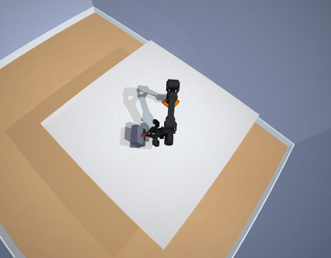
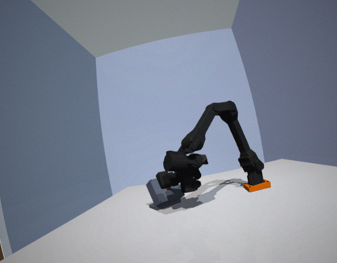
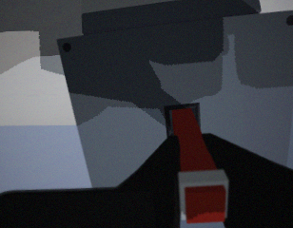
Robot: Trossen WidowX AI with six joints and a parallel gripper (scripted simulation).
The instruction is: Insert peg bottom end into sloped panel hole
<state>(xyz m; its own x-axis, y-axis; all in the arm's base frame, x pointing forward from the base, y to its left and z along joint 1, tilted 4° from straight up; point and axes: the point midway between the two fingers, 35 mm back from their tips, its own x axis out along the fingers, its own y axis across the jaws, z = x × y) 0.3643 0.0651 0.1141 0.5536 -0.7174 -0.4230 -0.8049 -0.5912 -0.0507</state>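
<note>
The grey sloped panel is 3 cm ahead of my gripper tip, 4 cm to the right of it and 3 cm below it. From my gripper tip the other things lie so: red square peg: 1 cm behind, 1 cm to the left, 1 cm above.
</note>
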